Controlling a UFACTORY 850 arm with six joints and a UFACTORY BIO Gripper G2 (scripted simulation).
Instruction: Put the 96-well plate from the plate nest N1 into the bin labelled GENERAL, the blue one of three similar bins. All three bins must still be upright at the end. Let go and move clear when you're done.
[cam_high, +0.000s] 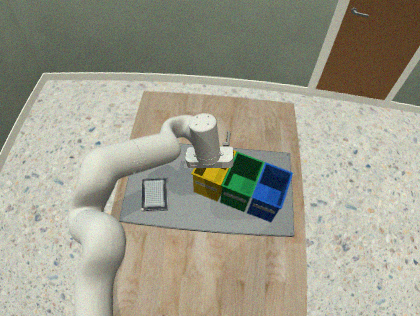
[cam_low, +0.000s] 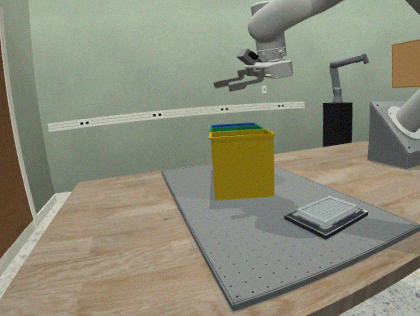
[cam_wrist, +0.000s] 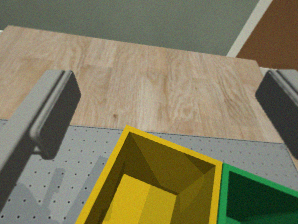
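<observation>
The clear 96-well plate lies 100 mm behind my hand, 260 mm to the left of it and 300 mm below it. Also, from my hand: yellow bin: 30 mm behind, 10 mm to the right, 230 mm below; blue bin: 140 mm behind, 250 mm to the right, 230 mm below; green bin: 90 mm behind, 130 mm to the right, 230 mm below.
</observation>
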